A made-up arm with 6 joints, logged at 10 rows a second.
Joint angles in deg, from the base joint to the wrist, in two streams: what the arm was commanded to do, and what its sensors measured. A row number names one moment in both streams.
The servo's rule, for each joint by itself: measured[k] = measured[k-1] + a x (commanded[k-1-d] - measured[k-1]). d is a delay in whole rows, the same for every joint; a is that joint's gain. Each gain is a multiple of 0.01, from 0.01 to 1. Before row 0 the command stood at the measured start. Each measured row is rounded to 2 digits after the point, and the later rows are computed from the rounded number. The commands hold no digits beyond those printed.
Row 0, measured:
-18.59, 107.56, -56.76, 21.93, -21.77, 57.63
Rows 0 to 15, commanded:
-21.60, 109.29, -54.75, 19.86, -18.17, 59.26
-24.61, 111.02, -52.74, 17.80, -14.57, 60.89
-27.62, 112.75, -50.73, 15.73, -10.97, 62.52
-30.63, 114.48, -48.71, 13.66, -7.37, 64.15
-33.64, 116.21, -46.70, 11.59, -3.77, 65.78
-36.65, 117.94, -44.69, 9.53, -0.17, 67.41
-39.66, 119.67, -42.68, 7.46, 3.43, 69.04
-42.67, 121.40, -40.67, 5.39, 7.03, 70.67
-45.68, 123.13, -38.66, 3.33, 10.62, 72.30
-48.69, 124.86, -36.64, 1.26, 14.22, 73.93
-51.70, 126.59, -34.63, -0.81, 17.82, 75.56
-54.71, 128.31, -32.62, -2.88, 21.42, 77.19
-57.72, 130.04, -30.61, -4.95, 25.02, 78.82
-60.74, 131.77, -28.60, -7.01, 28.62, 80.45
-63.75, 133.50, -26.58, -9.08, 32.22, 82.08
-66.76, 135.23, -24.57, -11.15, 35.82, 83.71
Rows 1 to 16, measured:
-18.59, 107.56, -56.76, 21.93, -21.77, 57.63
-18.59, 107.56, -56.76, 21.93, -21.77, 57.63
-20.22, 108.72, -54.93, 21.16, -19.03, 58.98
-22.59, 110.26, -52.94, 19.92, -15.64, 60.57
-25.31, 111.93, -50.93, 18.37, -12.09, 62.19
-28.18, 113.64, -48.91, 16.63, -8.50, 63.82
-31.13, 115.36, -46.90, 14.77, -4.91, 65.45
-34.11, 117.09, -44.89, 12.83, -1.31, 67.08
-37.11, 118.82, -42.88, 10.84, 2.29, 68.71
-40.11, 120.55, -40.87, 8.82, 5.89, 70.34
-43.12, 122.28, -38.86, 6.79, 9.48, 71.97
-46.13, 124.01, -36.84, 4.74, 13.08, 73.60
-49.14, 125.74, -34.83, 2.69, 16.68, 75.23
-52.15, 127.46, -32.82, 0.63, 20.28, 76.86
-55.16, 129.19, -30.81, -1.43, 23.88, 78.49
-58.17, 130.92, -28.80, -3.49, 27.48, 80.12
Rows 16 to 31, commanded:
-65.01, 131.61, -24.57, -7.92, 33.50, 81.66
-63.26, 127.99, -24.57, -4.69, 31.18, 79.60
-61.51, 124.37, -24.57, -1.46, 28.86, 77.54
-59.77, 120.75, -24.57, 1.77, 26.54, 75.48
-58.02, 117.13, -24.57, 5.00, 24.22, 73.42
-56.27, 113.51, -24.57, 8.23, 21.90, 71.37
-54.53, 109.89, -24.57, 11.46, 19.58, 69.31
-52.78, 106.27, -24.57, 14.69, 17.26, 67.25
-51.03, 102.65, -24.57, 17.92, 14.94, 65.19
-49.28, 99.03, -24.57, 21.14, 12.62, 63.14
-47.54, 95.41, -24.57, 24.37, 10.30, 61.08
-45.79, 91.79, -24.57, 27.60, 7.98, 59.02
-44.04, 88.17, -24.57, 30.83, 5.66, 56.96
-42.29, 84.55, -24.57, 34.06, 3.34, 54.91
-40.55, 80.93, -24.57, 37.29, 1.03, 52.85
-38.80, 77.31, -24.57, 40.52, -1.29, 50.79
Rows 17 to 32, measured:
-61.18, 132.65, -26.78, -5.56, 31.08, 81.75
-64.19, 134.38, -24.77, -7.63, 34.68, 83.38
-64.63, 132.52, -24.59, -7.74, 33.78, 81.95
-63.89, 129.48, -24.57, -6.61, 31.80, 80.00
-62.60, 126.06, -24.57, -4.70, 29.57, 77.96
-61.07, 122.50, -24.57, -2.31, 27.27, 75.90
-59.42, 118.90, -24.57, 0.39, 24.95, 73.84
-57.72, 115.29, -24.57, 3.29, 22.63, 71.79
-56.00, 111.67, -24.57, 6.31, 20.31, 69.73
-54.26, 108.05, -24.57, 9.41, 17.99, 67.67
-52.52, 104.43, -24.57, 12.56, 15.67, 65.61
-50.77, 100.81, -24.57, 15.73, 13.35, 63.56
-49.03, 97.19, -24.57, 18.93, 11.03, 61.50
-47.28, 93.57, -24.57, 22.14, 8.71, 59.44
-45.53, 89.95, -24.57, 25.36, 6.39, 57.38
-43.78, 86.33, -24.57, 28.58, 4.07, 55.33

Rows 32 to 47, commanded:
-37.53, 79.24, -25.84, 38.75, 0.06, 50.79
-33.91, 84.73, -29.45, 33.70, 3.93, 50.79
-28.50, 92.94, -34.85, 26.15, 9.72, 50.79
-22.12, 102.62, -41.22, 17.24, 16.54, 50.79
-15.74, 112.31, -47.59, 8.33, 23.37, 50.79
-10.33, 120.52, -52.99, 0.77, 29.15, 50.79
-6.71, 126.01, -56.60, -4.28, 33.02, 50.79
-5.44, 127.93, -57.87, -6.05, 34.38, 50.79
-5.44, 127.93, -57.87, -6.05, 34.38, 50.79
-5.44, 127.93, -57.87, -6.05, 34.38, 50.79
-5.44, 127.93, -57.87, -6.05, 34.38, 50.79
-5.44, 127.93, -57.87, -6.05, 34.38, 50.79
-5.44, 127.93, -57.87, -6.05, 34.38, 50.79
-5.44, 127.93, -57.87, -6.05, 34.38, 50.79
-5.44, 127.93, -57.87, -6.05, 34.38, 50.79
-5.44, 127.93, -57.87, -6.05, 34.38, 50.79
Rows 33 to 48, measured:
-42.04, 82.71, -24.57, 31.80, 1.76, 53.27
-40.29, 79.09, -24.57, 35.03, -0.56, 51.21
-38.80, 79.19, -25.73, 36.41, -0.09, 50.86
-36.16, 82.90, -29.12, 35.41, 2.97, 50.80
-32.02, 89.63, -34.33, 31.98, 8.10, 50.79
-26.67, 98.33, -40.60, 26.53, 14.51, 50.79
-20.77, 107.70, -46.96, 19.80, 21.24, 50.79
-15.13, 116.29, -52.45, 12.76, 27.25, 50.79
-10.58, 122.80, -56.23, 6.46, 31.64, 50.79
-7.80, 126.24, -57.72, 1.83, 33.72, 50.79
-6.53, 127.37, -57.86, -1.09, 34.22, 50.79
-5.94, 127.75, -57.87, -2.93, 34.34, 50.79
-5.67, 127.87, -57.87, -4.08, 34.37, 50.79
-5.55, 127.91, -57.87, -4.81, 34.38, 50.79
-5.49, 127.92, -57.87, -5.27, 34.38, 50.79
-5.46, 127.93, -57.87, -5.56, 34.38, 50.79

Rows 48 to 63, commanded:
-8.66, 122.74, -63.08, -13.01, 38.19, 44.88
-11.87, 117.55, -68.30, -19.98, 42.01, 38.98
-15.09, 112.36, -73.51, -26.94, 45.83, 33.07
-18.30, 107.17, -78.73, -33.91, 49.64, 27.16
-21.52, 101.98, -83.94, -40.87, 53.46, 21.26
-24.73, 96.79, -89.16, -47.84, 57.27, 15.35
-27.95, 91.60, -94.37, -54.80, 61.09, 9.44
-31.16, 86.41, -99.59, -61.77, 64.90, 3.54
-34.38, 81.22, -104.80, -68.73, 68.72, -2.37
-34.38, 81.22, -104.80, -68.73, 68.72, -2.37
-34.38, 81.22, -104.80, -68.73, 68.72, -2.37
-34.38, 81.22, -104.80, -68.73, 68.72, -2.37
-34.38, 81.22, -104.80, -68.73, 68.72, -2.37
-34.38, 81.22, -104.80, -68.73, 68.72, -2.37
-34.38, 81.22, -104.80, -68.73, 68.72, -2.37
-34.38, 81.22, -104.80, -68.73, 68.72, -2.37
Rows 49 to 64, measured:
-5.45, 127.93, -57.87, -5.74, 34.38, 50.79
-5.44, 127.93, -57.87, -5.85, 34.38, 50.79
-7.18, 124.45, -62.61, -8.50, 37.28, 45.88
-9.71, 119.83, -67.79, -12.75, 40.87, 40.15
-12.62, 114.83, -73.00, -18.00, 44.64, 34.27
-15.69, 109.70, -78.21, -23.89, 48.44, 28.37
-18.84, 104.53, -83.42, -30.17, 52.26, 22.47
-22.02, 99.34, -88.64, -36.71, 56.07, 16.56
-25.22, 94.15, -93.85, -43.40, 59.89, 10.65
-28.43, 88.96, -99.07, -50.20, 63.70, 4.75
-31.64, 83.77, -104.28, -57.06, 67.52, -1.16
-33.12, 82.06, -104.75, -61.38, 68.43, -2.16
-33.80, 81.50, -104.80, -64.10, 68.65, -2.33
-34.11, 81.31, -104.80, -65.81, 68.70, -2.36
-34.26, 81.25, -104.80, -66.89, 68.72, -2.37
-34.32, 81.23, -104.80, -67.57, 68.72, -2.37

